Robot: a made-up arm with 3 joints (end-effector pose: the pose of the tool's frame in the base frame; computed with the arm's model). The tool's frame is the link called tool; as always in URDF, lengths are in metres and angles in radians.
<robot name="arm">
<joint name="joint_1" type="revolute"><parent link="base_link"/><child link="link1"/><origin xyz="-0.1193 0.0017 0.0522" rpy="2.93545 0.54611 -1.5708"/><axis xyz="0 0 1"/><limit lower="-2.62" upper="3.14" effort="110" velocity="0.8"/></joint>
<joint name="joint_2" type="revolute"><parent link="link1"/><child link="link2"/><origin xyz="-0.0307 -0.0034 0.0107" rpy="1.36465 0 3.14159"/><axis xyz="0 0 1"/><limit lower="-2.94" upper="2.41" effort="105" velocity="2.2"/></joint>
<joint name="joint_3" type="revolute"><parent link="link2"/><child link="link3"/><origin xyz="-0.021 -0.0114 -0.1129" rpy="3.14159 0 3.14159"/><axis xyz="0 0 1"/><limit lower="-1.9" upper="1.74" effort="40" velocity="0.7"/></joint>
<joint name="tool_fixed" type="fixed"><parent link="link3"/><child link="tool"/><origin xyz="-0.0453 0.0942 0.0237" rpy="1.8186 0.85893 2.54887"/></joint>
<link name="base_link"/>
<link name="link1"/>
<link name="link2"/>
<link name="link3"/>
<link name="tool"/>
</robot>
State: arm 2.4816 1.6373 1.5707
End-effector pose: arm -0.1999 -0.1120 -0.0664 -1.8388 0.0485 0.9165
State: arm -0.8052 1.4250 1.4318
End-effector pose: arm -0.0871 0.1769 0.0878 0.1101 2.8023 0.0227
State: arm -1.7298 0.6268 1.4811
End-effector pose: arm -0.2555 0.0813 0.1474 -1.5659 2.4883 0.9695
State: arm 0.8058 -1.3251 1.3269
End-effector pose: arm -0.0042 -0.1025 0.0830 -1.0752 -0.9273 -2.5747
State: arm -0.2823 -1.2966 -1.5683
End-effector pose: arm 0.0033 0.1333 -0.0177 0.7637 2.7793 -0.6126
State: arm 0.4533 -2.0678 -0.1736
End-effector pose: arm 0.0511 0.0192 0.0991 -1.0515 -1.6473 -1.8170
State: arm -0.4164 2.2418 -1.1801
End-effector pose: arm -0.0050 0.0135 0.1836 0.3473 -0.6396 -2.0399
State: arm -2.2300 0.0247 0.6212
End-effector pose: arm -0.2887 0.0409 0.0906 -1.8013 1.9162 0.7759
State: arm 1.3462 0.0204 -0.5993
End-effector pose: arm -0.1076 -0.0901 -0.0925 -1.4407 -1.1481 1.4707
